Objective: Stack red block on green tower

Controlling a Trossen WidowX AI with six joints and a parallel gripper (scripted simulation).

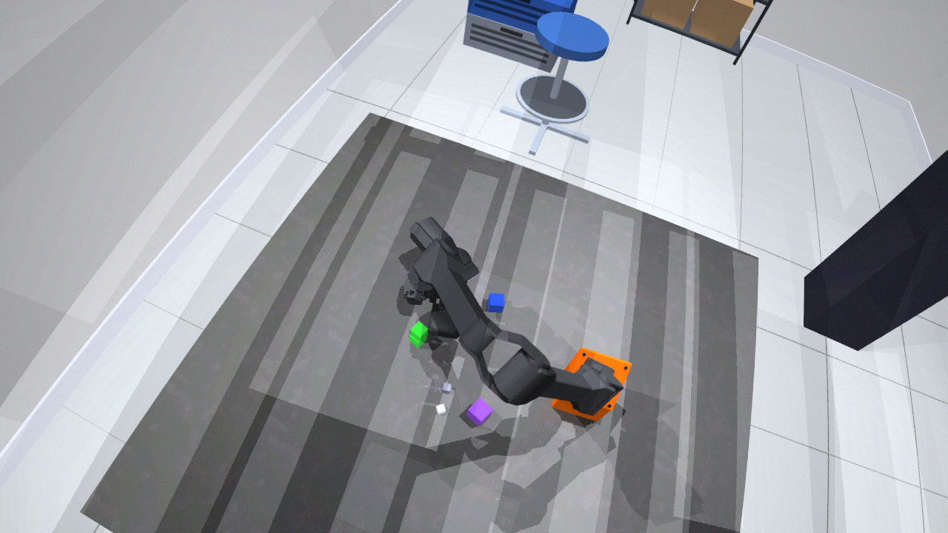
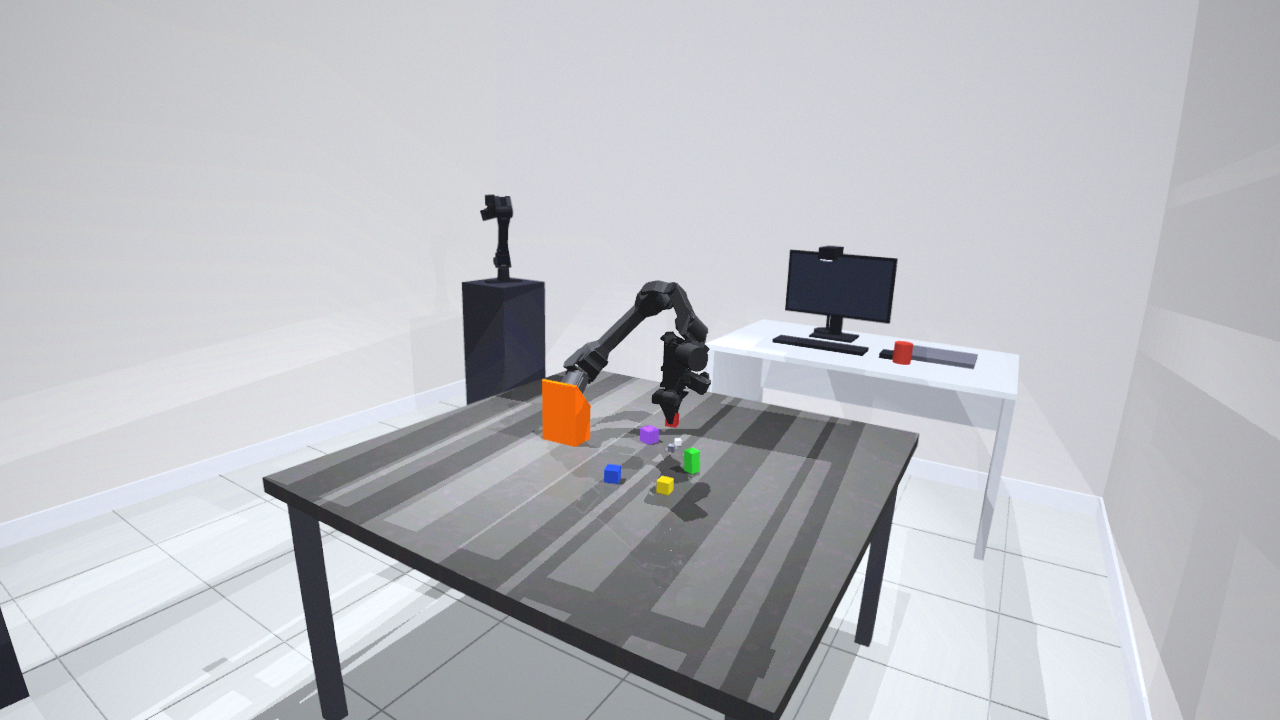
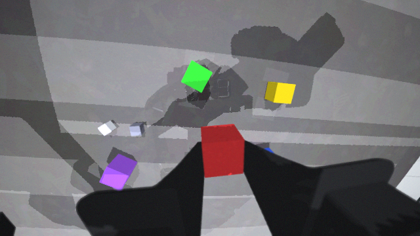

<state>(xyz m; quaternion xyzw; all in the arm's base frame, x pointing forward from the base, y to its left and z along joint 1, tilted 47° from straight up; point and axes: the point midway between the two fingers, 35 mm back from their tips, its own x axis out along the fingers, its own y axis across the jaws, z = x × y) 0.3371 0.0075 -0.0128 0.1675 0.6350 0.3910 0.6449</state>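
My gripper tip is now 5 cm short of the yellow block, 11 cm to the left of it and 12 cm above it. From my gripper tip the other things lie so: purple block 15 cm behind, 13 cm to the left, 11 cm below; red block 1 cm above; blue block 8 cm behind, 14 cm to the right, 11 cm below.
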